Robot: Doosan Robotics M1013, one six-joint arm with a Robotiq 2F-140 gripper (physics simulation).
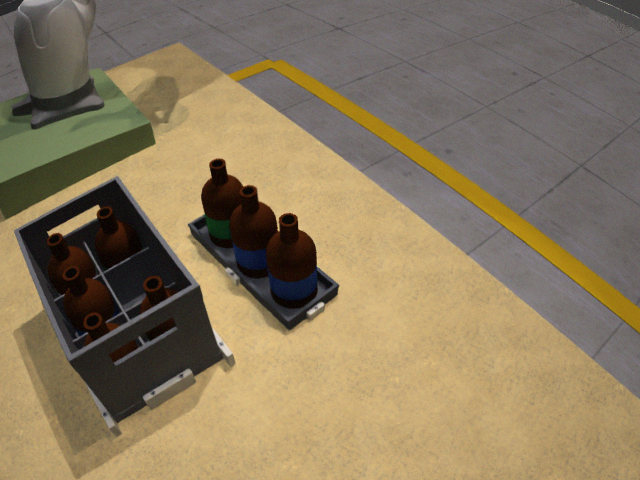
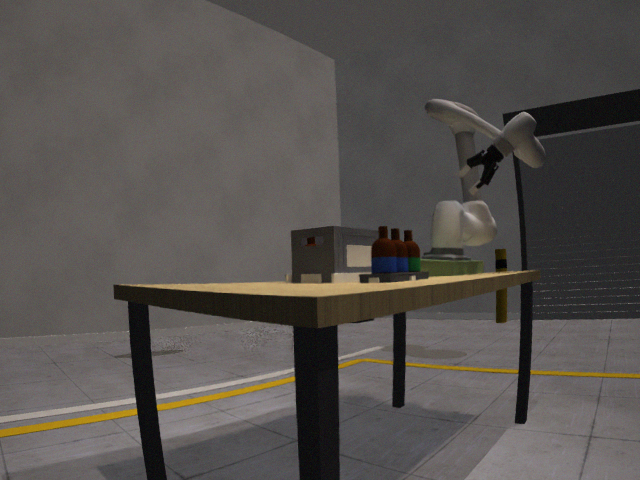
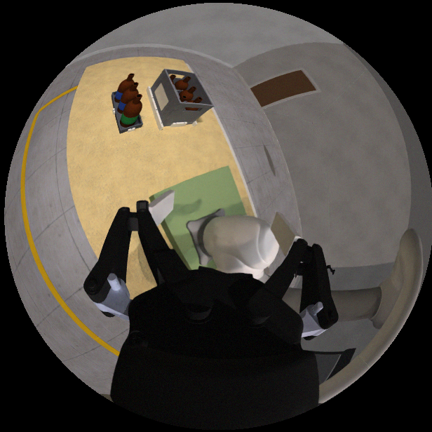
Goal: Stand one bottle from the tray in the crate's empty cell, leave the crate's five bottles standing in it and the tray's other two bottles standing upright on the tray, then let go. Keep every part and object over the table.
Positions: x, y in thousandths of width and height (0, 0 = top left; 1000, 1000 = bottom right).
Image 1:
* green-label bottle: 345, 407
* blue-label bottle: 395, 468
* blue-banded bottle: 455, 534
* green-label bottle: 182, 503
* green-label bottle: 245, 609
